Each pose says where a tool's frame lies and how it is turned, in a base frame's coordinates. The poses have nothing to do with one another.
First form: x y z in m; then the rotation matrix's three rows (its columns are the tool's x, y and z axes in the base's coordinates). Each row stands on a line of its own.
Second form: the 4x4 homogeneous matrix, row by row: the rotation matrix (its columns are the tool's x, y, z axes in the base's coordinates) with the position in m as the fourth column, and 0 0 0 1 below. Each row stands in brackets. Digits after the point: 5 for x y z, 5 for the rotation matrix.
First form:
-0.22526, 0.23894, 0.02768
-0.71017, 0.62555, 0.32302
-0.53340, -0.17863, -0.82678
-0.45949, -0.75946, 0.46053
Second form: [[-0.71017, 0.62555, 0.32302, -0.22526], [-0.53340, -0.17863, -0.82678, 0.23894], [-0.45949, -0.75946, 0.46053, 0.02768], [0, 0, 0, 1]]
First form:
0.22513, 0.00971, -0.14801
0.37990, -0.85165, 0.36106
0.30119, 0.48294, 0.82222
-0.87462, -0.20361, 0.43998
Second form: [[0.37990, -0.85165, 0.36106, 0.22513], [0.30119, 0.48294, 0.82222, 0.00971], [-0.87462, -0.20361, 0.43998, -0.14801], [0, 0, 0, 1]]
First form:
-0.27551, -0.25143, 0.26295
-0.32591, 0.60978, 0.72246
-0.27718, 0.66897, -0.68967
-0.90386, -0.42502, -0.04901
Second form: [[-0.32591, 0.60978, 0.72246, -0.27551], [-0.27718, 0.66897, -0.68967, -0.25143], [-0.90386, -0.42502, -0.04901, 0.26295], [0, 0, 0, 1]]
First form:
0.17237, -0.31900, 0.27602
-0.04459, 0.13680, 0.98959
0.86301, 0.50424, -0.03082
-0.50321, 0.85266, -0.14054
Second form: [[-0.04459, 0.13680, 0.98959, 0.17237], [0.86301, 0.50424, -0.03082, -0.31900], [-0.50321, 0.85266, -0.14054, 0.27602], [0, 0, 0, 1]]
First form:
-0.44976, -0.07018, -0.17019
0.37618, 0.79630, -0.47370
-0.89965, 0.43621, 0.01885
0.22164, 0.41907, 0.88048
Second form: [[0.37618, 0.79630, -0.47370, -0.44976], [-0.89965, 0.43621, 0.01885, -0.07018], [0.22164, 0.41907, 0.88048, -0.17019], [0, 0, 0, 1]]
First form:
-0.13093, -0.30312, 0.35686
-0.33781, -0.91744, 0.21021
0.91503, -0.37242, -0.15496
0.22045, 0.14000, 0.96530
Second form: [[-0.33781, -0.91744, 0.21021, -0.13093], [0.91503, -0.37242, -0.15496, -0.30312], [0.22045, 0.14000, 0.96530, 0.35686], [0, 0, 0, 1]]
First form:
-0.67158, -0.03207, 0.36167
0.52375, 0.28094, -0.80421
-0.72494, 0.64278, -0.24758
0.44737, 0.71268, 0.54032
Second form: [[0.52375, 0.28094, -0.80421, -0.67158], [-0.72494, 0.64278, -0.24758, -0.03207], [0.44737, 0.71268, 0.54032, 0.36167], [0, 0, 0, 1]]
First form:
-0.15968, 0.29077, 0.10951
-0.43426, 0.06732, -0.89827
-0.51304, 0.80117, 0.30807
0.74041, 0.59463, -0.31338
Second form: [[-0.43426, 0.06732, -0.89827, -0.15968], [-0.51304, 0.80117, 0.30807, 0.29077], [0.74041, 0.59463, -0.31338, 0.10951], [0, 0, 0, 1]]
